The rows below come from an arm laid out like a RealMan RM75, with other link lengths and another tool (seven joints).
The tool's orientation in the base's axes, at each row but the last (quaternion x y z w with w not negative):
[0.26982, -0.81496, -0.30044, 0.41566]
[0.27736, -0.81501, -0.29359, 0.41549]
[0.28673, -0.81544, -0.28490, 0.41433]
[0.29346, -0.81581, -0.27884, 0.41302]
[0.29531, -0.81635, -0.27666, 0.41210]
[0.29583, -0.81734, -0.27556, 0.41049]
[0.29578, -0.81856, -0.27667, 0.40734]
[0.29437, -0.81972, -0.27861, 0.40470]
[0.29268, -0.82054, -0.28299, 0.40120]
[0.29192, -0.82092, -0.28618, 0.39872]
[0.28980, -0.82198, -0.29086, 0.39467]
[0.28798, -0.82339, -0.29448, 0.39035]
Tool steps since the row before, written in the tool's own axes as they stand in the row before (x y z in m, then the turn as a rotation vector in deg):
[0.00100, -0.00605, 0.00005, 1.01, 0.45, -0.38]
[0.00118, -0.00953, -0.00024, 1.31, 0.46, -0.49]
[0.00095, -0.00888, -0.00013, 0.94, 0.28, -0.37]
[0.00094, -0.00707, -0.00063, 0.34, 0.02, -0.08]
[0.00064, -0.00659, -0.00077, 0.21, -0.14, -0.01]
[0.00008, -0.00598, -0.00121, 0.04, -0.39, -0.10]
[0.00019, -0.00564, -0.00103, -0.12, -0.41, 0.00]
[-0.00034, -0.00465, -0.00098, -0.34, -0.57, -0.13]
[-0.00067, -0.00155, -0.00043, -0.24, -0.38, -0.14]
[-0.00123, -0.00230, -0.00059, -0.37, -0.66, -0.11]
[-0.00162, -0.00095, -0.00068, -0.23, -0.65, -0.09]
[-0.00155, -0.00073, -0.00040, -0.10, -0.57, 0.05]
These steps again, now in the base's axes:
[0.00060, -0.00475, -0.00383, -0.28, -0.49, 1.02]
[0.00159, -0.00730, -0.00603, -0.34, -0.72, 1.24]
[0.00170, -0.00668, -0.00568, -0.22, -0.56, 0.86]
[0.00183, -0.00555, -0.00413, -0.10, -0.24, 0.23]
[0.00201, -0.00505, -0.00386, -0.06, -0.25, 0.01]
[0.00251, -0.00433, -0.00349, 0.16, -0.31, -0.20]
[0.00222, -0.00414, -0.00329, 0.17, -0.19, -0.34]
[0.00218, -0.00310, -0.00289, 0.42, -0.17, -0.50]
[0.00109, -0.00066, -0.00119, 0.33, -0.12, -0.31]
[0.00169, -0.00080, -0.00191, 0.45, -0.20, -0.59]
[0.00163, 0.00034, -0.00110, 0.35, -0.29, -0.52]
[0.00132, 0.00051, -0.00104, 0.15, -0.29, -0.48]

